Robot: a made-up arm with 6 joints. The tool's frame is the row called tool. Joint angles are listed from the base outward.
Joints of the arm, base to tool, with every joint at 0 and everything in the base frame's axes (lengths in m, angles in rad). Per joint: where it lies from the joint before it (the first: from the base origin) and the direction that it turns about. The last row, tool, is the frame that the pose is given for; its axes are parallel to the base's.
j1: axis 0 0 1 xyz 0 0 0.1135
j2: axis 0 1 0 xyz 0 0.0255 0
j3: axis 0 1 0 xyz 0 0 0.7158
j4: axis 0 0 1 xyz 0 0 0.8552
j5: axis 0 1 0 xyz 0 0 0
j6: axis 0 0 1 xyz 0 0 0.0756
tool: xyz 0 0 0
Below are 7 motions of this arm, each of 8 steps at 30 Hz.
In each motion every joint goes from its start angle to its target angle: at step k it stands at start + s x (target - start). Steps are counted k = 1, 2, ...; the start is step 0. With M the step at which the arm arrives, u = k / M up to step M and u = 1 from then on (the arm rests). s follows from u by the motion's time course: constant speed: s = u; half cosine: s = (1 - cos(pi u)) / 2; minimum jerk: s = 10 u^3 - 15 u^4 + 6 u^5.
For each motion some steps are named. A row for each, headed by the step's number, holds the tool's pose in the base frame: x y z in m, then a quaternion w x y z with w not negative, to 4 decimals.
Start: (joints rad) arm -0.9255 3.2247 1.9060 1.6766 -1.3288 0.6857
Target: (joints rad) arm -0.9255 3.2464 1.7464 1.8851 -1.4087 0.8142
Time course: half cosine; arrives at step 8
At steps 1, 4, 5, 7, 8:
1: -0.5530 0.6556 -0.2417 0.2989 -0.4111 -0.4827 0.7132
4: -0.5666 0.6746 -0.2867 0.2386 -0.4116 -0.4476 0.7572
5: -0.5716 0.6819 -0.3055 0.2136 -0.4105 -0.4322 0.7740
7: -0.5780 0.6919 -0.3324 0.1786 -0.4079 -0.4096 0.7962
8: -0.5788 0.6933 -0.3362 0.1737 -0.4074 -0.4064 0.7992

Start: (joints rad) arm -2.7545 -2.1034 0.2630 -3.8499 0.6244 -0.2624
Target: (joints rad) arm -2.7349 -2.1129 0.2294 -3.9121 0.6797 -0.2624
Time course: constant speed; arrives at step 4
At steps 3, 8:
3: 1.3821 0.5248 -0.5588 0.2965 -0.4871 0.7710 -0.2835
8: 1.3754 0.5286 -0.5694 0.2859 -0.4926 0.7691 -0.2899

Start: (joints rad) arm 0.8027 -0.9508 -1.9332 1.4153 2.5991 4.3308
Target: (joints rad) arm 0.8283 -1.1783 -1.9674 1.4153 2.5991 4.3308
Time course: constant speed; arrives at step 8
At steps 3, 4, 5, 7, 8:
3: -0.5606 -0.4984 -0.3012 0.2986 0.1002 -0.2466 -0.9165
4: -0.5484 -0.4890 -0.3228 0.2961 0.1144 -0.2389 -0.9177
5: -0.5358 -0.4790 -0.3437 0.2935 0.1286 -0.2311 -0.9187
7: -0.5098 -0.4575 -0.3840 0.2880 0.1568 -0.2150 -0.9199
8: -0.4963 -0.4460 -0.4032 0.2852 0.1707 -0.2069 -0.9202

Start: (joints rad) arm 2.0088 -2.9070 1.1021 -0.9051 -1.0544 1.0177
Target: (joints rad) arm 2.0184 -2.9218 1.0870 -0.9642 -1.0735 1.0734
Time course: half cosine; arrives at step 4
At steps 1, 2, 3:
1: 0.3647 -0.9584 -0.8329 0.4162 0.5628 -0.7069 0.1012
2: 0.3642 -0.9517 -0.8418 0.4231 0.5591 -0.7063 0.0974
3: 0.3637 -0.9449 -0.8506 0.4300 0.5554 -0.7056 0.0938

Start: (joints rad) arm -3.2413 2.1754 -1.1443 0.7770 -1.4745 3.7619
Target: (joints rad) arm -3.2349 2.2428 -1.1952 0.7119 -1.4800 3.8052
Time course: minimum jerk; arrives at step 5
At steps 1, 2, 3, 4, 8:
1: -1.2909 0.1558 0.1930 0.8424 -0.2633 0.3168 0.3475
2: -1.2855 0.1522 0.1805 0.8443 -0.2553 0.3150 0.3505
3: -1.2777 0.1471 0.1630 0.8468 -0.2441 0.3122 0.3548
4: -1.2720 0.1435 0.1507 0.8485 -0.2362 0.3101 0.3579
8: -1.2707 0.1427 0.1480 0.8489 -0.2344 0.3096 0.3586

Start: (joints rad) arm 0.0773 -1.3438 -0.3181 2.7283 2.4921 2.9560
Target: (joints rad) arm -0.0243 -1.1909 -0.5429 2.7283 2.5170 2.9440
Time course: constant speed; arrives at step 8
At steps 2, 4, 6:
2: -1.4765 -0.0329 0.1733 0.4966 -0.0209 0.8538 0.1547
4: -1.4665 0.0047 0.1859 0.5090 -0.0118 0.8480 0.1472
6: -1.4544 0.0418 0.1982 0.5212 -0.0028 0.8419 0.1395

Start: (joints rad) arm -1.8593 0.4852 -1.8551 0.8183 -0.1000 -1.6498
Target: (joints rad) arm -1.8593 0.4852 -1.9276 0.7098 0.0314 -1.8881
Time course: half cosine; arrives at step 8
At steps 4, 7, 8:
4: 0.1891 0.5537 0.8974 0.1119 -0.2635 -0.6007 -0.7464
7: 0.1932 0.5568 0.8699 0.0387 -0.2278 -0.6106 -0.7575
8: 0.1935 0.5570 0.8676 0.0327 -0.2247 -0.6113 -0.7581

